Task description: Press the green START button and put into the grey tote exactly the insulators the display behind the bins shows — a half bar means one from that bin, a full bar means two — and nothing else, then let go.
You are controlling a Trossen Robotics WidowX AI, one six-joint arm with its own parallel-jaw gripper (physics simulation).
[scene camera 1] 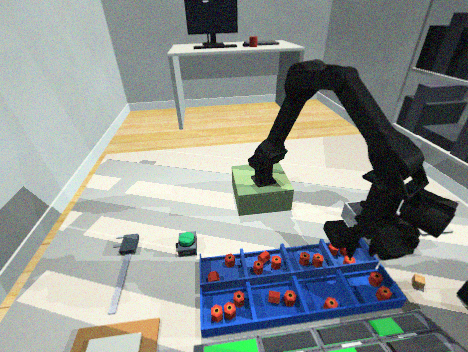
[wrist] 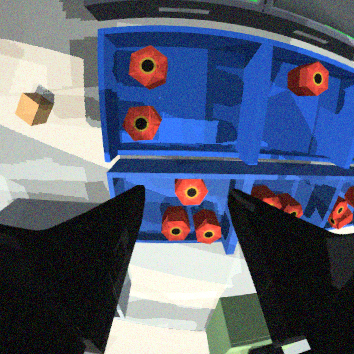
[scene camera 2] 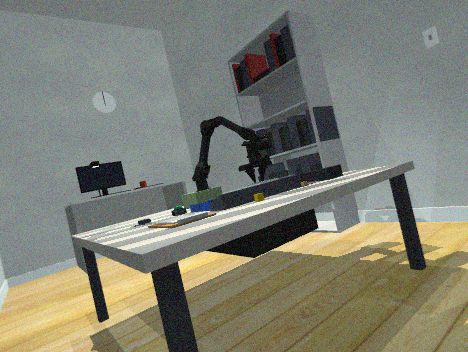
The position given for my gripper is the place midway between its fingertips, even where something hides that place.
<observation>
In view: my gripper (scene camera 1: 359, 256), a grey tote (wrist: 36, 214) and a display (wrist: 292, 26).
My gripper shows as well in the wrist view (wrist: 187, 194).
</observation>
